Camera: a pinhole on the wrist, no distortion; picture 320 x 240 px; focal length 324.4 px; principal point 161.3 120.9 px. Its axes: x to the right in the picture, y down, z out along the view. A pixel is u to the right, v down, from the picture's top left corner.
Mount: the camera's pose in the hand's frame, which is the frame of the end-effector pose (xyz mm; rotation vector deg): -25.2 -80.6 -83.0 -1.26 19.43 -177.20
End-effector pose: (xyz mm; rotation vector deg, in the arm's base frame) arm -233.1 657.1 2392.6 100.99 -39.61 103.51
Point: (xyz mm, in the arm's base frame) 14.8 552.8 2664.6
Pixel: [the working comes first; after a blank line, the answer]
In the camera's frame: -286.7 -54.7 341.7

outside the picture
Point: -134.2 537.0 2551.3
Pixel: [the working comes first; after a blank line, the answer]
In the camera's frame: -180.8 -146.1 216.2

outside the picture
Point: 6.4 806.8 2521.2
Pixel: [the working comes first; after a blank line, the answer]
In the camera's frame: -143.3 157.0 201.0

outside the picture
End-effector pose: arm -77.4 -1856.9 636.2 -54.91 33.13 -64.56
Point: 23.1 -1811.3 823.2
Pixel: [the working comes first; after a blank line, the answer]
In the camera's frame: -27.7 -31.4 271.3

128 83
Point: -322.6 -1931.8 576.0
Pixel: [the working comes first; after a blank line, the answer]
In the camera's frame: -6.2 31.9 -165.3

behind the camera
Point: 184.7 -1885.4 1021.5
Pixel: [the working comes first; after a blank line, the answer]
In the camera's frame: -162.6 28.2 493.1

54 139
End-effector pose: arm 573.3 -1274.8 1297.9 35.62 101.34 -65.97
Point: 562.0 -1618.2 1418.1
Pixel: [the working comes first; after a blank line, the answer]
In the camera's frame: 62.7 47.1 386.6

214 160
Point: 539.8 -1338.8 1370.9
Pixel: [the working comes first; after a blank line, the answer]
In the camera's frame: 21.4 -19.9 113.4

222 64
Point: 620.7 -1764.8 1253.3
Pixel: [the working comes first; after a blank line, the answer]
In the camera's frame: -64.9 -41.5 553.8

123 97
